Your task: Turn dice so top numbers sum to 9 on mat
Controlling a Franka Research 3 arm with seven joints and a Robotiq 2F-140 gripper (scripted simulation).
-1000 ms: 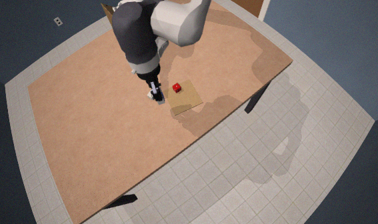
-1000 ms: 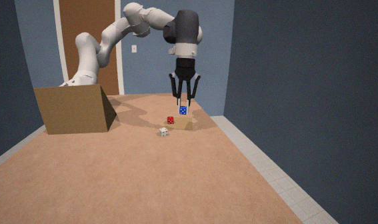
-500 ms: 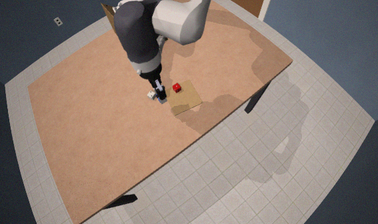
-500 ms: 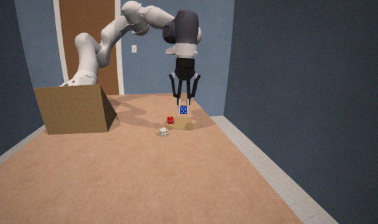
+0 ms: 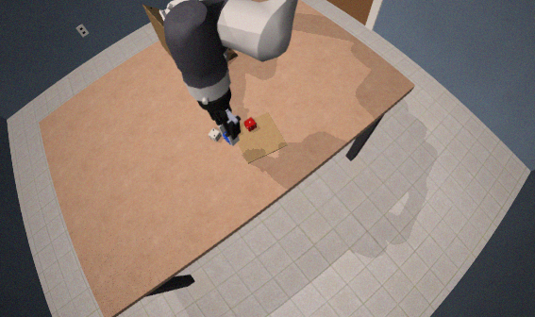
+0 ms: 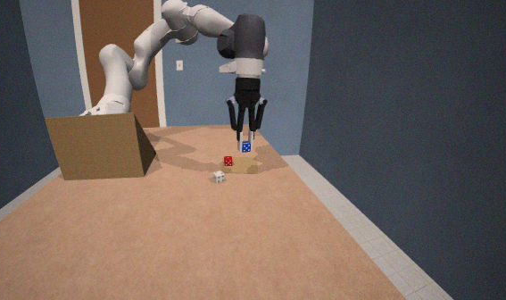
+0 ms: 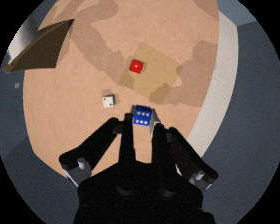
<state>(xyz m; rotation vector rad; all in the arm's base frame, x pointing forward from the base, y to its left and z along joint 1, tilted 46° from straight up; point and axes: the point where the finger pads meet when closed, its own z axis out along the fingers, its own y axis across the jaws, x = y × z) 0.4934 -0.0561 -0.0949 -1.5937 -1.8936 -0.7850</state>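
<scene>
My gripper is now 5 cm past the red die, 9 cm to the right of it and 11 cm above it. Also, from my hand: white die: 9 cm behind, 2 cm to the right, 12 cm below; blue die: 2 cm below; tan mat: 9 cm to the left, 13 cm below.
</scene>
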